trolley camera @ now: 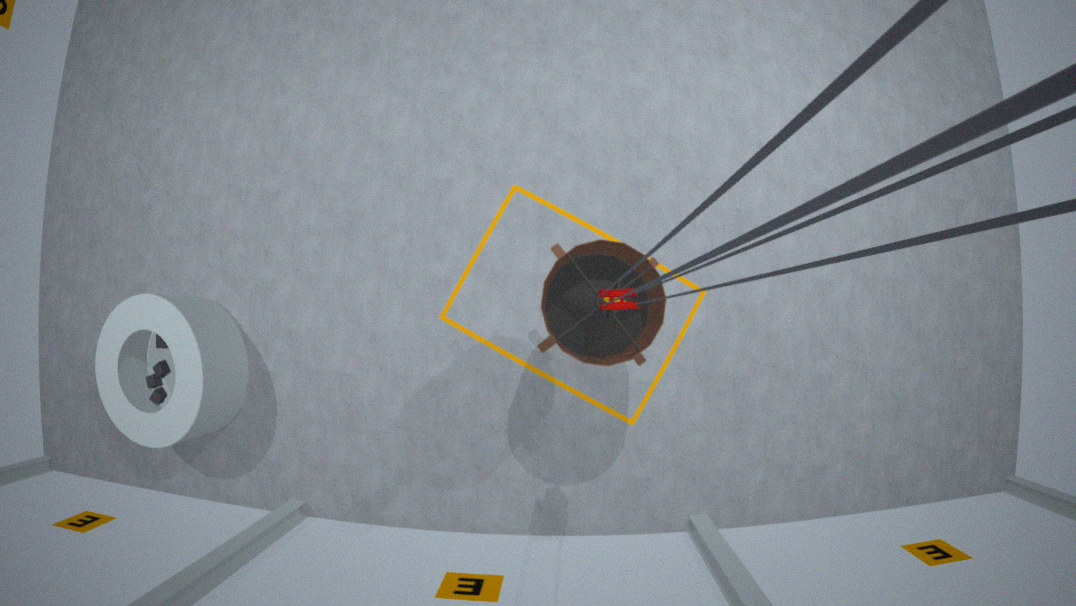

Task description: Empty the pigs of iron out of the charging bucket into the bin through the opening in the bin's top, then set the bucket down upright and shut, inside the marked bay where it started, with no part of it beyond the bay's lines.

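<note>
The charging bucket [591, 334] is round, with a brown rim and a dark inside where no pigs can be made out. It hangs upright on thin sling legs, its shadow set off from it on the floor. From above it lies over the right part of the marked bay [478, 252], overlapping the upper line. The red hook block [618, 299] is over the bucket's middle and carries it. The bucket's underside is hidden, so whether it is shut cannot be seen. The pale round bin [188, 368] stands at the left. Dark pigs of iron [161, 368] show through its top opening.
Four-part wire ropes [978, 120] run from the block to the upper right. A wall with grey posts [726, 560] and yellow number plates [469, 587] runs along the bottom of the view. The bin stands near that wall and the left wall.
</note>
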